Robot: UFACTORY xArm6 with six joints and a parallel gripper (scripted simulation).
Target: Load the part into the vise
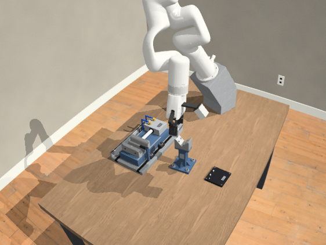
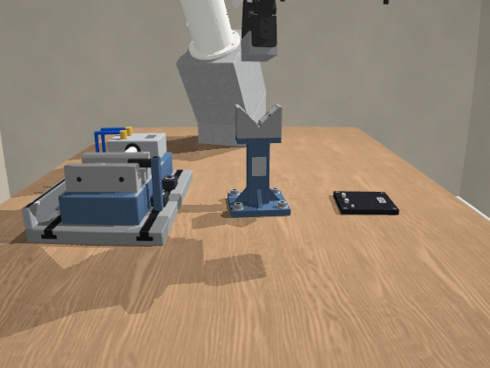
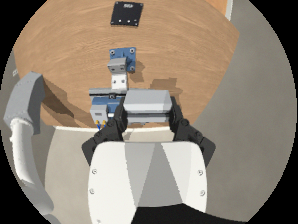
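Now: hand 210 mm to the left of the fixed jaw, 180 mm above it and 50 mm short of it. Round my hand: blue work stop post (200 mm below, 140 mm to the right, 20 mm ahead); then black stop rod (170 mm to the right, 170 mm below, 20 mm ahead); then part (right at my hand).
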